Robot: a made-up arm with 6 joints. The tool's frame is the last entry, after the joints.
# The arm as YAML. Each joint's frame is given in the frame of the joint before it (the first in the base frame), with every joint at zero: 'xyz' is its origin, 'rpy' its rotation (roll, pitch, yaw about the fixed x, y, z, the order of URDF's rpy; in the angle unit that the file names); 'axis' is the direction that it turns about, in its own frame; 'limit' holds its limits. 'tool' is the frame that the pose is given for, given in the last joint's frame.
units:
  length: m
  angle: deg
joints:
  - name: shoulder
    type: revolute
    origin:
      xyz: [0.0, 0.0, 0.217]
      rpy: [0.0, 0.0, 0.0]
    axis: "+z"
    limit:
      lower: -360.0
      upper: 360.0
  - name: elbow
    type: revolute
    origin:
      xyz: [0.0, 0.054, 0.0]
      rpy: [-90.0, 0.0, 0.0]
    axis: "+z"
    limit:
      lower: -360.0
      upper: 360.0
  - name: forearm
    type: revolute
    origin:
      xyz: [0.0, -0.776, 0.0]
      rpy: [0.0, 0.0, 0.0]
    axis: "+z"
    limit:
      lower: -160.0
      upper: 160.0
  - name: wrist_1
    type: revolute
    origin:
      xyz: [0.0, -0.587, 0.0]
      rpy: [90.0, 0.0, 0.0]
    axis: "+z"
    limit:
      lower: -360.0
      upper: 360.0
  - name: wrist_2
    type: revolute
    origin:
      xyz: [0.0, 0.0, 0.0]
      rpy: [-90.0, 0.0, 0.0]
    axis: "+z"
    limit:
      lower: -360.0
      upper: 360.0
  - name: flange
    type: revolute
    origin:
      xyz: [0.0, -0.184, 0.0]
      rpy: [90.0, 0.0, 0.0]
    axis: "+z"
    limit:
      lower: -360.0
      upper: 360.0
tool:
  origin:
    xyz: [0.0, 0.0, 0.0]
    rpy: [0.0, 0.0, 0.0]
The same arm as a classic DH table. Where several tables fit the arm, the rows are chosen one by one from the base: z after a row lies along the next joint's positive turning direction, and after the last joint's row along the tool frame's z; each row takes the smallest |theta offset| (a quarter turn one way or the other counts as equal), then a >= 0, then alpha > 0; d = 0 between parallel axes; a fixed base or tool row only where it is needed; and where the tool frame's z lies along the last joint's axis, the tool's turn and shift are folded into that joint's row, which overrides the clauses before.
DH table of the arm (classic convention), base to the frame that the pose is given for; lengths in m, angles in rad. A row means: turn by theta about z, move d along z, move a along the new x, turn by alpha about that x. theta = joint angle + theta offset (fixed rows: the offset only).
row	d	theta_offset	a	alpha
shoulder	0.217	0	0	-1.5708
elbow	0	-1.5708	0.776	0
forearm	0.054	1.5708	0	1.5708
wrist_1	0.587	0	0	-1.5708
wrist_2	0	0	0	1.5708
flange	0.184	0	0	0
Joint limits (rad, base to tool): -6.2832..6.2832 -6.2832..6.2832 -2.7925..2.7925 -6.2832..6.2832 -6.2832..6.2832 -6.2832..6.2832

